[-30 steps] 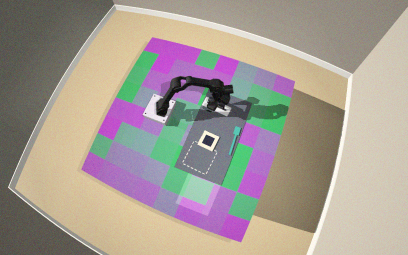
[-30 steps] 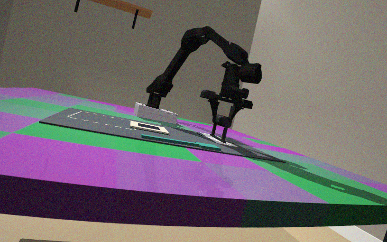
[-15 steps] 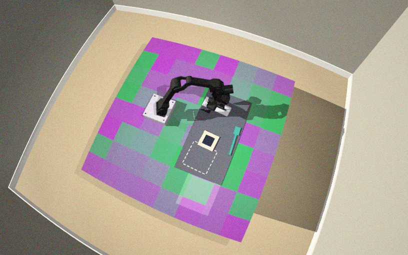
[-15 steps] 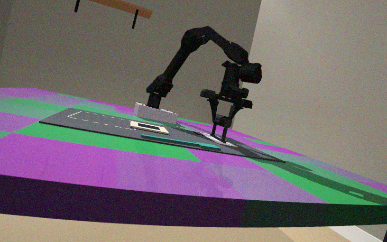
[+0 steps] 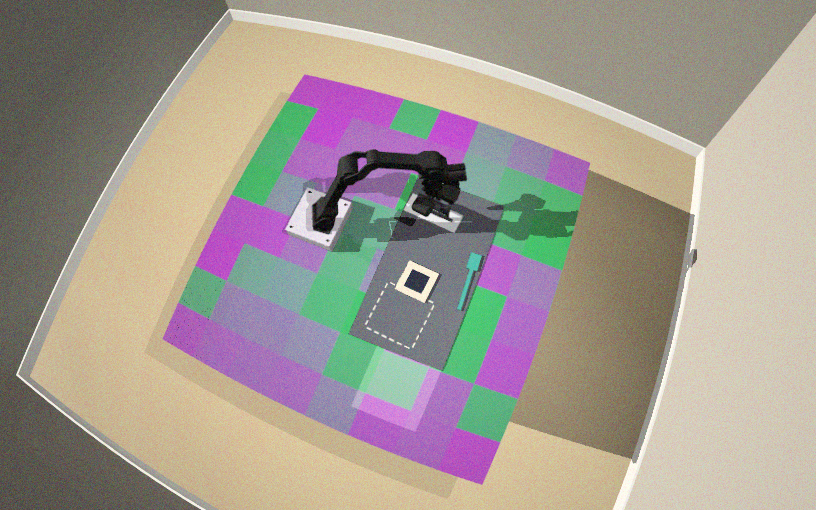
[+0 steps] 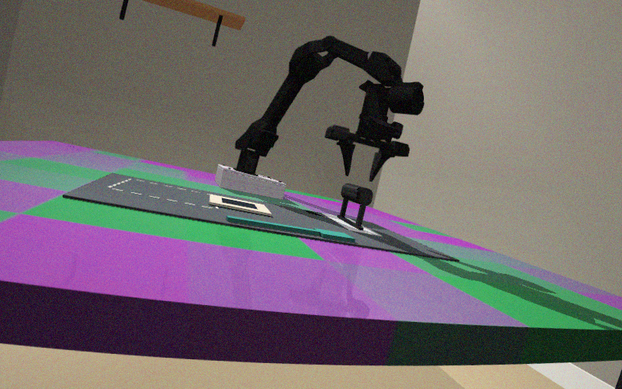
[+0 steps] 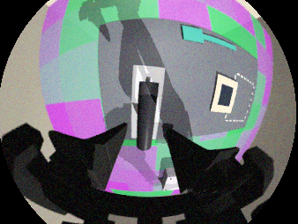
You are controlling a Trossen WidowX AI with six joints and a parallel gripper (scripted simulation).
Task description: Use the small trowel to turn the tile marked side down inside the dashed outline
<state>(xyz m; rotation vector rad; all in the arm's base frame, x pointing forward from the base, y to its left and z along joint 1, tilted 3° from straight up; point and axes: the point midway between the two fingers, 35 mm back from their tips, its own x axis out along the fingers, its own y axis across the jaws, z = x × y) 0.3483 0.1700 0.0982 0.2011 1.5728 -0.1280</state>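
Right now the small trowel is 7 cm below my gripper tip and 2 cm ahead of it. From my gripper tip the other things lie so: teal trowel-shaped tool 19 cm to the right, 19 cm ahead, 10 cm below; then grey mat 20 cm to the right, 12 cm below, 5 cm ahead; then tile 26 cm to the right, 10 cm below, 2 cm ahead.
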